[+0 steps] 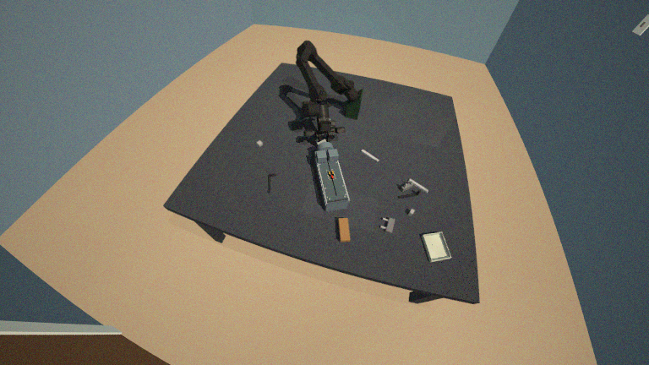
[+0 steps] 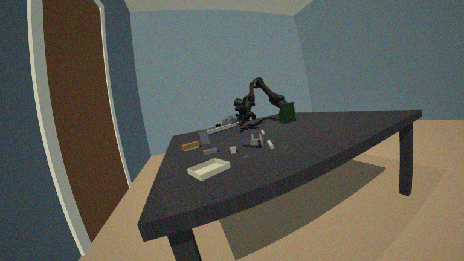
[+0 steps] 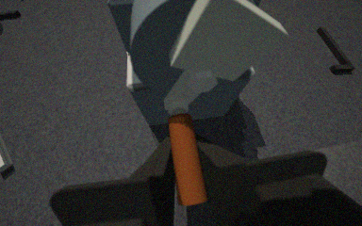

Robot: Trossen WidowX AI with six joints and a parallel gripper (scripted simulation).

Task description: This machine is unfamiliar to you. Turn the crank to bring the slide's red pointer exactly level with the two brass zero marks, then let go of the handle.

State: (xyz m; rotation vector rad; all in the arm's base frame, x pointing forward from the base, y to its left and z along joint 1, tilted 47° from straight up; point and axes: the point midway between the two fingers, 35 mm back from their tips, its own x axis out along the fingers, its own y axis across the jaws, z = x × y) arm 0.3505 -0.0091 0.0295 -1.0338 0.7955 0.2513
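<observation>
Right now the crank is 4 cm above my gripper tip. Round my gripper tip: orange crank handle (1 cm behind, 1 cm to the right, 2 cm above); then red pointer (16 cm ahead, 9 cm to the left, 4 cm above); then orange block (32 cm ahead, 21 cm to the left, 3 cm below).
</observation>
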